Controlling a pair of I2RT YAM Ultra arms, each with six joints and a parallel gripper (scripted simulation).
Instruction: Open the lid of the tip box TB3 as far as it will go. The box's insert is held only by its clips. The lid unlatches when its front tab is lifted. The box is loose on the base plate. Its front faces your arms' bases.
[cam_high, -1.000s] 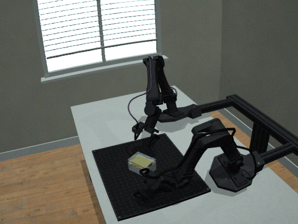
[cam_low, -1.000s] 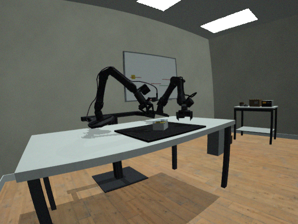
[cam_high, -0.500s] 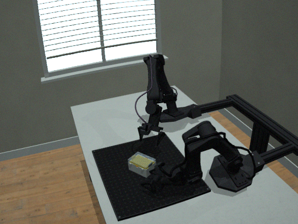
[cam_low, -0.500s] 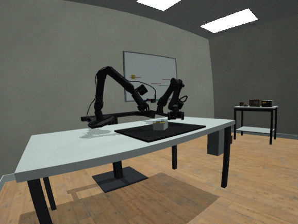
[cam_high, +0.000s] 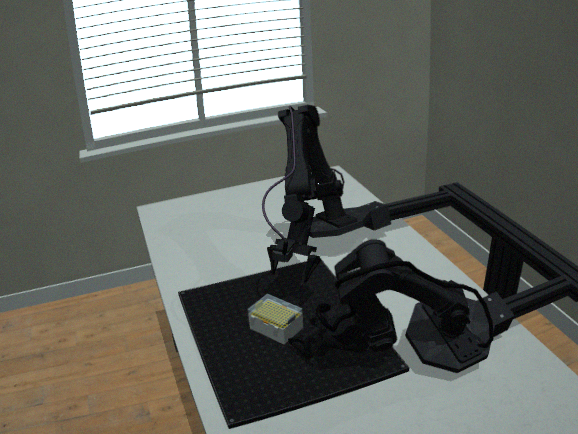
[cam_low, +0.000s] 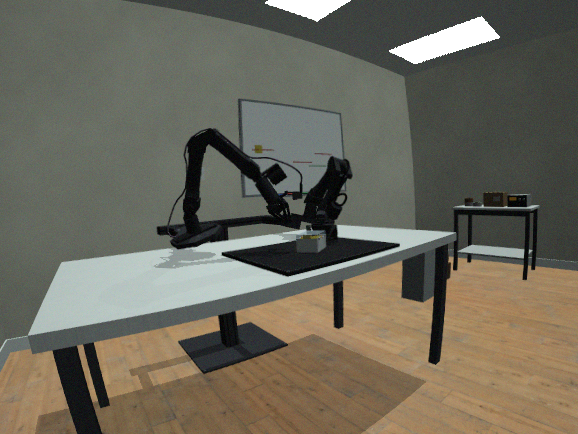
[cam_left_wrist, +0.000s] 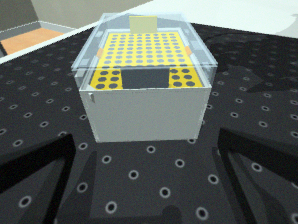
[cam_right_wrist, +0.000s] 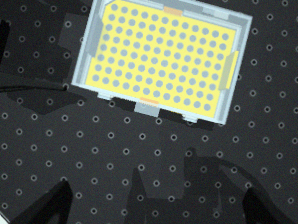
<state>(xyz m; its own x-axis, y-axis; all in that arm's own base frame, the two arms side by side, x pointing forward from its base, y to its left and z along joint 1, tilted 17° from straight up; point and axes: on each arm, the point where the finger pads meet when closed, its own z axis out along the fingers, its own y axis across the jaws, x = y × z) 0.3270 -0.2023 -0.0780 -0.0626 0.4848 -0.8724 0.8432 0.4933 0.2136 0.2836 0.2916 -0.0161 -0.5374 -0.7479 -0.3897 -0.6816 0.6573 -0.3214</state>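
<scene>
My left hand is 80 mm to the left of the tip box, 40 mm short of it and 10 mm below it.
My right hand is 7 cm short of the tip box, 6 cm to the right of it and 8 cm above it.
</scene>
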